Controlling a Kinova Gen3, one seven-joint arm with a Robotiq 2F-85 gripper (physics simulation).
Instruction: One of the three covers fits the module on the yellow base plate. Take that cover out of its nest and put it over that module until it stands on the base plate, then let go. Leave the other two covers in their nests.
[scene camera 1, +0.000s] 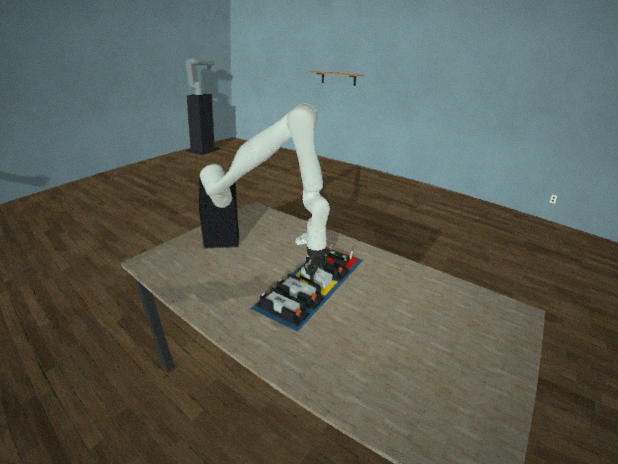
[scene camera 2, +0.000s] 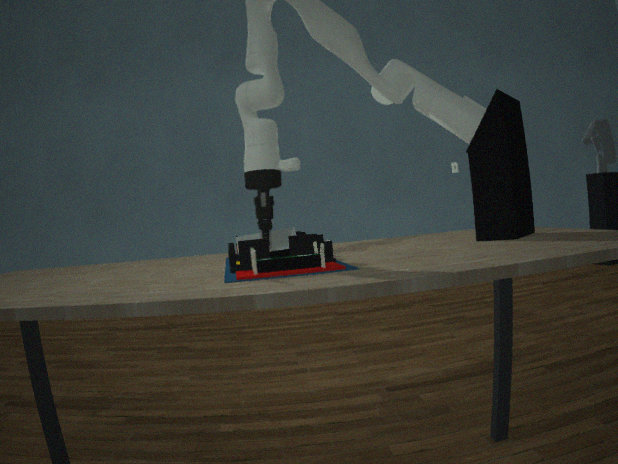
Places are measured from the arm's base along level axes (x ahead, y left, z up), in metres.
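Pixels of known places: gripper, fingertip midpoint: (scene camera 1: 316, 277); arm's base, origin of the base link: (scene camera 1: 222, 197) (scene camera 2: 485, 133).
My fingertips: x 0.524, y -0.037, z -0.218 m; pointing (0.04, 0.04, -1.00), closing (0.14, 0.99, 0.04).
For each thing: its top centre in the pictures, then the offset to it from my fingertips. "spot": a spot on its surface instead. Level surfaces: height alone.
- yellow base plate, surface spot: (scene camera 1: 328, 289) spot: dx +0.063, dy -0.015, dz -0.024 m
- light grey cover, middle of its top: (scene camera 2: 265, 229) (scene camera 1: 316, 270) dx -0.001, dy -0.001, dz +0.039 m
- front end, surface spot: (scene camera 1: 281, 301) spot: dx -0.028, dy -0.219, dz +0.019 m
- black nest, surface spot: (scene camera 1: 336, 270) spot: dx +0.057, dy +0.066, dz +0.019 m
- red plate, middle of its top: (scene camera 2: 287, 269) (scene camera 1: 337, 257) dx -0.006, dy +0.217, dz -0.024 m
- module with a green board, surface spot: (scene camera 2: 290, 258) (scene camera 1: 338, 252) spot: dx -0.010, dy +0.232, dz -0.006 m
- blue mat, its level: dz -0.028 m
- wooden table, its level: dz -0.030 m
My gripper (scene camera 1: 313, 274) (scene camera 2: 265, 236) points straight down over the yellow base plate (scene camera 1: 328, 289) and is shut on a light grey cover (scene camera 1: 323, 278) (scene camera 2: 279, 240). The cover is low over the yellow plate and looks about level; its lower edge and the module under it are hidden, so I cannot tell whether it touches the plate. Two other grey covers, one nearer the yellow plate (scene camera 1: 295, 285) and one at the front end (scene camera 1: 281, 301), sit in black nests. A black nest (scene camera 1: 336, 270) without a cover stands between the yellow plate and the red plate (scene camera 1: 354, 261) (scene camera 2: 300, 271).
A module with a green board (scene camera 1: 339, 255) (scene camera 2: 290, 258) and pale upright posts is on the red plate. All stand on a blue mat (scene camera 1: 298, 327) (scene camera 2: 229, 276) on the wooden table (scene camera 1: 425, 350) (scene camera 2: 125, 280). The arm's black pedestal (scene camera 1: 220, 225) (scene camera 2: 501, 195) stands at the table's far side.
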